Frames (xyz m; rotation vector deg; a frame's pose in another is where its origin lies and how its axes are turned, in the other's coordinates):
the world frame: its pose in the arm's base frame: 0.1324 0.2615 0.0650 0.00 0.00 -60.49
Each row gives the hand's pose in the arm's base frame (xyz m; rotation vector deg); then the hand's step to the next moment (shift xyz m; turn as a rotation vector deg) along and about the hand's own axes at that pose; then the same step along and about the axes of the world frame.
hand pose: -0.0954 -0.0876 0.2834 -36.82 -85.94 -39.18
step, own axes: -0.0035 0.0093 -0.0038 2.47 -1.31 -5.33
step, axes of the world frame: 0.0018 0.0100 -0.0031 5.46 -0.27 2.52
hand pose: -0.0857 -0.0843 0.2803 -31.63 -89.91 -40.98
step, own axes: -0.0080 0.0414 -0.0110 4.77 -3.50 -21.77
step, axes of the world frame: 0.0003 0.0435 -0.0022 21.90 1.41 5.25
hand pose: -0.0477 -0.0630 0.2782 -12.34 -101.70 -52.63
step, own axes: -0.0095 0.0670 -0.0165 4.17 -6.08 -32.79
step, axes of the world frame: -0.0067 0.0643 0.0259 33.12 2.94 4.90
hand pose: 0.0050 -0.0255 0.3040 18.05 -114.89 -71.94
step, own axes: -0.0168 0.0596 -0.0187 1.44 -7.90 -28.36
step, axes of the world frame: -0.0055 0.0431 0.0479 29.26 3.42 1.00
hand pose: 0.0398 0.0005 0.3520 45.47 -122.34 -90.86
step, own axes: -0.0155 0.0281 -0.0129 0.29 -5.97 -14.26
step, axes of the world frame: 0.0014 0.0147 0.0313 15.22 2.33 -1.38
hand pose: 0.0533 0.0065 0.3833 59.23 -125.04 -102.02
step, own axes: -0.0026 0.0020 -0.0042 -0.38 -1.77 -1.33
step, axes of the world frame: 0.0031 0.0020 0.0038 1.68 1.00 -1.11
